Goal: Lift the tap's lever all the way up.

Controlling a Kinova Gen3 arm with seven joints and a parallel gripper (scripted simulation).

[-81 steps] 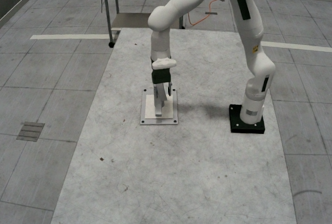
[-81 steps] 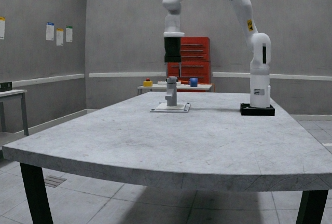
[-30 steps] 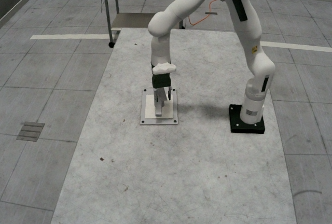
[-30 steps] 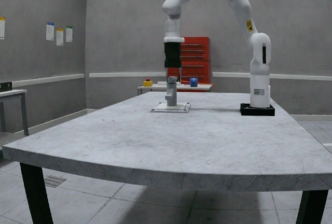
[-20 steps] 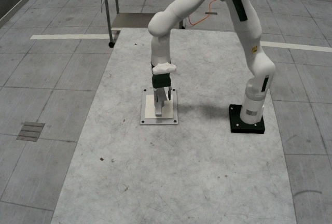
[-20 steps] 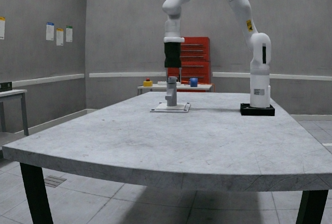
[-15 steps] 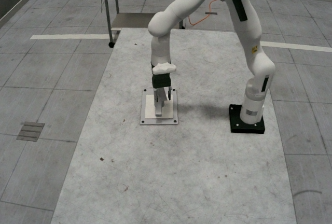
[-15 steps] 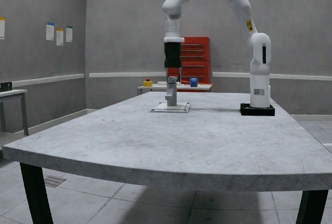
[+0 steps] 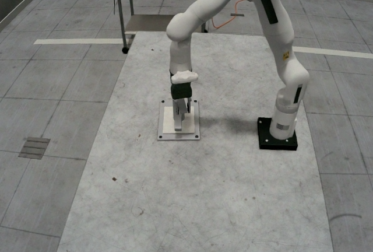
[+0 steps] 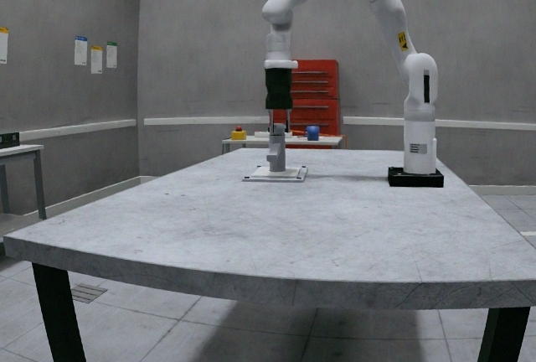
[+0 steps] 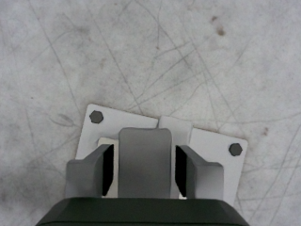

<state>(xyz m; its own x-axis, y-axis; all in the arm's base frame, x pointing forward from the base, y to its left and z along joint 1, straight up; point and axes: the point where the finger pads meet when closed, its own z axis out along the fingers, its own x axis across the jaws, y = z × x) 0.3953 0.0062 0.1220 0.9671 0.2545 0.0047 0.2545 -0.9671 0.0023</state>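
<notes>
My gripper is now 1 cm short of the tap lever and 4 cm to the left of it. From my hand the other things lie so: tap (2 cm ahead, 7 cm to the right, 4 cm below).
</notes>
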